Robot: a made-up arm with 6 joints. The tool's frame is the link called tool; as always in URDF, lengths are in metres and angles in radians. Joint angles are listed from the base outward. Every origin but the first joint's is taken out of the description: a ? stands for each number. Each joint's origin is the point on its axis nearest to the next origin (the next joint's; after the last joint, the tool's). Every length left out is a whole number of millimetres.
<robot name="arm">
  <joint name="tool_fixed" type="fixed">
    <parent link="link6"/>
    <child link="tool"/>
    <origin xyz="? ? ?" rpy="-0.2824 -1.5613 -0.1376"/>
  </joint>
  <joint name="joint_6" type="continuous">
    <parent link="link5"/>
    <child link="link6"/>
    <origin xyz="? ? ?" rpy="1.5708 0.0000 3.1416"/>
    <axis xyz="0 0 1"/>
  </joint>
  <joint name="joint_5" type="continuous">
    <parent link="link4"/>
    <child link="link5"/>
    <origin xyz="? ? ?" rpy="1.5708 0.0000 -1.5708"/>
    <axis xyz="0 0 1"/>
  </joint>
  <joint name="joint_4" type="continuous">
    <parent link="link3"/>
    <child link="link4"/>
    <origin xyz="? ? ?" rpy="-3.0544 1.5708 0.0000"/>
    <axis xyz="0 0 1"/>
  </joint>
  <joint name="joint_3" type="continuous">
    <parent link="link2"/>
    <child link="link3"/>
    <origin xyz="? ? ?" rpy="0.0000 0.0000 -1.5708"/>
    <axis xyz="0 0 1"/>
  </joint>
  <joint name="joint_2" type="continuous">
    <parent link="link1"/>
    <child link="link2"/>
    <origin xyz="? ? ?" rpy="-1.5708 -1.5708 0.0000"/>
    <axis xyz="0 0 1"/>
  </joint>
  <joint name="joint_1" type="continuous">
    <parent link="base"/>
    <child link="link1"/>
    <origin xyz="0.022 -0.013 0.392" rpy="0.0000 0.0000 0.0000"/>
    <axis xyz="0 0 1"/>
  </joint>
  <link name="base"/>
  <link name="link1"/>
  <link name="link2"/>
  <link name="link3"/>
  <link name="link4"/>
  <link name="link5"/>
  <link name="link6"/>
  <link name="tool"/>
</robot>
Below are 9 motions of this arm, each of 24 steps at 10 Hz.
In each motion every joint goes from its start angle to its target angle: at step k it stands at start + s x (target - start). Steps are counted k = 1, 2, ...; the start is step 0. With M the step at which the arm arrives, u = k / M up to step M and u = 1 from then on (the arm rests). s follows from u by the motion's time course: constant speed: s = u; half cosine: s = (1 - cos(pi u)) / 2; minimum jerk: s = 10 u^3 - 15 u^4 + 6 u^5.
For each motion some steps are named. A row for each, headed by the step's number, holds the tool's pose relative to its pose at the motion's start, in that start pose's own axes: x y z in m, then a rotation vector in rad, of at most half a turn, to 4 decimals.
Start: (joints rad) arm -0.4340 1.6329 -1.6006 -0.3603 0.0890 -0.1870
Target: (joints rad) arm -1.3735 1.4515 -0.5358 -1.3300 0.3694 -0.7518
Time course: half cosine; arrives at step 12
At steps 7, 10, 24:
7: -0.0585 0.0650 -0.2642 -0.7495 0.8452 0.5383
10: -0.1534 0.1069 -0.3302 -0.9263 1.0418 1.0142
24: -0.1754 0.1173 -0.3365 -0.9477 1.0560 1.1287

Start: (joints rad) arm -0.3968 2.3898 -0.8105 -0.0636 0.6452 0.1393
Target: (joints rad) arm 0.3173 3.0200 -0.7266 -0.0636 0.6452 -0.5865
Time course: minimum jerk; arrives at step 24
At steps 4, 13, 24:
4: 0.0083 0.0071 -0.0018 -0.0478 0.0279 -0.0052
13: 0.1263 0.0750 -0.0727 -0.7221 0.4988 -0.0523
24: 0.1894 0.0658 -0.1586 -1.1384 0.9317 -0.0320

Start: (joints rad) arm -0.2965 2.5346 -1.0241 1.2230 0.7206 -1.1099
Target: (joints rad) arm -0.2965 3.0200 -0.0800 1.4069 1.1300 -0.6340
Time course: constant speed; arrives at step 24
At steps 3, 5, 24:
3: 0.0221 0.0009 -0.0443 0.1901 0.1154 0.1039
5: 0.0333 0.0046 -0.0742 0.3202 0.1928 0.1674
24: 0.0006 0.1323 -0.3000 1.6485 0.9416 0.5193

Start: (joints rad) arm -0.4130 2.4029 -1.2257 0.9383 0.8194 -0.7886
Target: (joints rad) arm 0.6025 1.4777 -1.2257 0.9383 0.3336 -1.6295
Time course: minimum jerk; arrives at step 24
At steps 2, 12, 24:
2: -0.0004 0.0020 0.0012 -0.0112 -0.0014 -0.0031
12: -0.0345 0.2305 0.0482 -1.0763 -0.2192 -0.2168
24: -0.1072 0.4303 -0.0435 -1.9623 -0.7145 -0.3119

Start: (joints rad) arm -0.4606 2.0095 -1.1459 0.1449 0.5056 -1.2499
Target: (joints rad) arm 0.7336 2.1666 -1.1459 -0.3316 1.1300 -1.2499
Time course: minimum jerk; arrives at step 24
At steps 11, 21, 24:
11: 0.0115 0.0944 0.1418 -0.6662 0.0252 0.3327
21: -0.0082 0.2808 0.2198 -1.5375 0.3574 0.5759
24: -0.0091 0.2862 0.2201 -1.5612 0.3718 0.5778

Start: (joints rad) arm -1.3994 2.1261 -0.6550 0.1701 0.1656 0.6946
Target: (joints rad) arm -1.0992 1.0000 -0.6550 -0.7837 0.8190 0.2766
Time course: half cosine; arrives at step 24
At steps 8, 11, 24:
8: -0.0683 0.0420 -0.0096 -0.4120 -0.1235 -0.0145
11: -0.1171 0.0610 -0.0285 -0.6888 -0.2377 -0.0876
24: -0.2414 0.0538 -0.1087 -1.2253 -0.6608 -0.5909

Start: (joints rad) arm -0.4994 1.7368 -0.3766 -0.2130 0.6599 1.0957
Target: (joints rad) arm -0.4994 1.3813 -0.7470 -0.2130 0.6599 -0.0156
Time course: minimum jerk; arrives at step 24
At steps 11, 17, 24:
11: -0.0749 0.0126 0.0161 -0.4274 -0.2939 0.0783
17: -0.1529 0.0073 0.0108 -0.8341 -0.6261 0.0146
24: -0.1798 0.0012 0.0043 -0.9690 -0.7466 -0.0457

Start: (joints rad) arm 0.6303 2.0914 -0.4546 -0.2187 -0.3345 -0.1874
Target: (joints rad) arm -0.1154 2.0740 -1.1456 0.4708 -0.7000 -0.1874
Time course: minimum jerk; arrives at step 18
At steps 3, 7, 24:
3: 0.0009 -0.0127 0.0026 0.0463 -0.0179 -0.0396
7: -0.0050 -0.1103 0.0044 0.3781 -0.1388 -0.3491
24: -0.1245 -0.3136 -0.1255 1.1275 -0.3664 -1.3102

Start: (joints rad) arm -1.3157 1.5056 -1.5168 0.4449 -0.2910 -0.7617
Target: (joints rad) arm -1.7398 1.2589 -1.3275 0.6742 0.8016 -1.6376
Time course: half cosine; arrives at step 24
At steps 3, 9, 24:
3: 0.0001 -0.0028 -0.0041 -0.0302 0.0259 0.0247
9: -0.0055 -0.0223 -0.0321 -0.2268 0.1766 0.2225
24: -0.0586 -0.0700 -0.0838 -0.5733 0.2442 0.8255

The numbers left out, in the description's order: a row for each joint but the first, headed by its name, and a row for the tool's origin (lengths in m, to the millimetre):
tool: -0.010 0.030 0.000
joint_6: 0.025 0.043 0.000
joint_5: -0.017 -0.025 0.000
joint_4: -0.248 0.023 0.000
joint_3: 0.052 -0.202 0.000
joint_2: -0.012 0.021 0.000

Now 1 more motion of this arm.
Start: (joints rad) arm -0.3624 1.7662 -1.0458 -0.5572 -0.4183 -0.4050
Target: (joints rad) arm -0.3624 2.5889 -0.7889 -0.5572 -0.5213 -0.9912
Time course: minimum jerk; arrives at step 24
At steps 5, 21, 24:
5: 0.0050 0.0207 -0.0065 -0.0233 0.0098 0.0613
21: -0.0695 0.2891 -0.0641 -0.2902 -0.0910 0.9381
24: -0.0728 0.2926 -0.0644 -0.2931 -0.0967 0.9529

